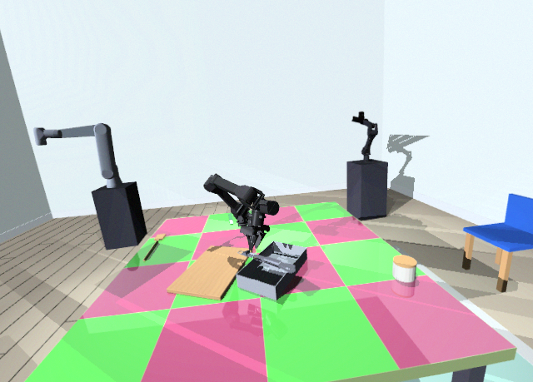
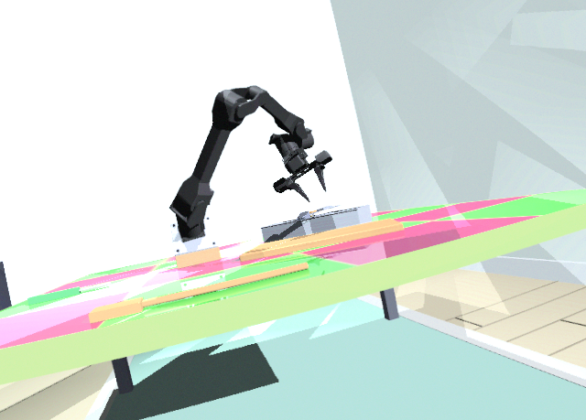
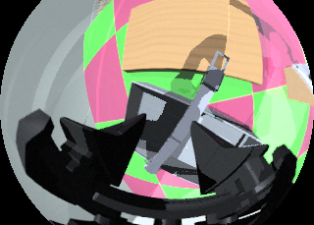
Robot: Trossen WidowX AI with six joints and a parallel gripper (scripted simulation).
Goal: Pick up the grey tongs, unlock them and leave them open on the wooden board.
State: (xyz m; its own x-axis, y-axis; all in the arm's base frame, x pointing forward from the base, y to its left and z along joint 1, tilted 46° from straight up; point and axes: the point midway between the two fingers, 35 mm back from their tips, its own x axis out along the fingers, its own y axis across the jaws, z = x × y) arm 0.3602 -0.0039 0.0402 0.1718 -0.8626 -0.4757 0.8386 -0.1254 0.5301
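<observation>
Now: the roasting tin 2 cm ahead of my gripper tip, 8 cm to the left of it and 8 cm below it. Round my gripper tip: wooden board: 8 cm behind, 18 cm to the right, 10 cm below; tan lid: 19 cm ahead, 56 cm to the left, 8 cm below.
</observation>
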